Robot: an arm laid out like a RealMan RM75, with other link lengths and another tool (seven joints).
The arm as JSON. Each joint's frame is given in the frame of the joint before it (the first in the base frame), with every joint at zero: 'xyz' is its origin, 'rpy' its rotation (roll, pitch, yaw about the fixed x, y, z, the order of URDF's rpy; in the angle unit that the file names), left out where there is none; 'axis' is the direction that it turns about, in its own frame. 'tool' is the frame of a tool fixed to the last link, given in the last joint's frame.
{
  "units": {
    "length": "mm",
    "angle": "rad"
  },
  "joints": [
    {
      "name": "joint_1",
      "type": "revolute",
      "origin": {
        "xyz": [
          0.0,
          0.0,
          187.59
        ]
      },
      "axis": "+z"
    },
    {
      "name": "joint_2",
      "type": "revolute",
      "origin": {
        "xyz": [
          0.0,
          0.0,
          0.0
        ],
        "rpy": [
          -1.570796,
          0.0,
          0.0
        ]
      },
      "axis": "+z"
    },
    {
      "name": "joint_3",
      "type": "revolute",
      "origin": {
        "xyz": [
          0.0,
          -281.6,
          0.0
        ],
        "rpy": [
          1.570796,
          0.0,
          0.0
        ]
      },
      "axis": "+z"
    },
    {
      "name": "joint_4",
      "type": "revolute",
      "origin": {
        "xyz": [
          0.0,
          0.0,
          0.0
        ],
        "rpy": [
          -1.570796,
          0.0,
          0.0
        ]
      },
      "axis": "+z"
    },
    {
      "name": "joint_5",
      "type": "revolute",
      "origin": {
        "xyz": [
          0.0,
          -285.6,
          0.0
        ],
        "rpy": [
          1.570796,
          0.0,
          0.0
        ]
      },
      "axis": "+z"
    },
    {
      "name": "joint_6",
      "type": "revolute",
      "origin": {
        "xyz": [
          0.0,
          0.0,
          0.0
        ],
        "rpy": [
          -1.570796,
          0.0,
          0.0
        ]
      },
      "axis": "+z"
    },
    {
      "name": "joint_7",
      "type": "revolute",
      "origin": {
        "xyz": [
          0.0,
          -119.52,
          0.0
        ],
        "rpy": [
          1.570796,
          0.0,
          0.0
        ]
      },
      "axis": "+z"
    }
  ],
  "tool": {
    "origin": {
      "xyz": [
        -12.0,
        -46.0,
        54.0
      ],
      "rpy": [
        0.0,
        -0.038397,
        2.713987
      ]
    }
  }
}
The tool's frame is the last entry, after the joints.
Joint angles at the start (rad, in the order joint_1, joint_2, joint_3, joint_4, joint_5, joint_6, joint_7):
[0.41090, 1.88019, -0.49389, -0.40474, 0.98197, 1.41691, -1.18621]
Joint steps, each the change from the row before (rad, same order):
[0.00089, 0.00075, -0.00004, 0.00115, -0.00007, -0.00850, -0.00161]
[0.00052, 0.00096, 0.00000, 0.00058, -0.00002, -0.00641, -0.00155]
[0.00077, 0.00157, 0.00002, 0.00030, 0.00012, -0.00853, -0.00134]
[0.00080, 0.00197, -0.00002, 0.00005, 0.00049, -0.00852, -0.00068]
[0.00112, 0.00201, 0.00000, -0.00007, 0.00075, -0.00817, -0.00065]
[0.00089, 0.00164, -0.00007, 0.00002, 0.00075, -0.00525, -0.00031]
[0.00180, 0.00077, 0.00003, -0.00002, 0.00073, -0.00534, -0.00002]
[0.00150, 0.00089, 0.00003, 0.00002, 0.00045, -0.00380, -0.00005]
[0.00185, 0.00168, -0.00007, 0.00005, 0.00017, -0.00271, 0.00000]
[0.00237, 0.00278, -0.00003, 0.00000, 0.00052, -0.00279, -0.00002]
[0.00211, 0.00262, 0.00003, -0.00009, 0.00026, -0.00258, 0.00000]
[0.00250, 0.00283, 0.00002, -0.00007, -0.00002, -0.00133, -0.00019]
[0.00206, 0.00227, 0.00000, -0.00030, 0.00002, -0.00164, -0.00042]
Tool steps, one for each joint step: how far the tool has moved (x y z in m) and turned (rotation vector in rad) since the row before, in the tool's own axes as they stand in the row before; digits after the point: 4 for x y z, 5 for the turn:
[0.0000, 0.0010, 0.0005, -0.00680, -0.00031, -0.00080]
[-0.0001, 0.0007, 0.0004, -0.00505, -0.00013, -0.00083]
[0.0000, 0.0009, 0.0007, -0.00670, 0.00009, -0.00066]
[0.0000, 0.0008, 0.0008, -0.00645, 0.00050, 0.00003]
[0.0003, 0.0007, 0.0009, -0.00601, 0.00087, -0.00024]
[0.0002, 0.0003, 0.0008, -0.00343, 0.00083, 0.00006]
[0.0009, 0.0006, 0.0006, -0.00391, 0.00100, -0.00085]
[0.0007, 0.0003, 0.0007, -0.00237, 0.00074, -0.00064]
[0.0006, -0.0003, 0.0012, -0.00037, 0.00062, -0.00062]
[0.0008, -0.0007, 0.0019, 0.00068, 0.00125, -0.00049]
[0.0006, -0.0006, 0.0018, 0.00057, 0.00098, -0.00043]
[0.0008, -0.0009, 0.0020, 0.00220, 0.00087, -0.00095]
[0.0007, -0.0006, 0.0016, 0.00107, 0.00074, -0.00125]

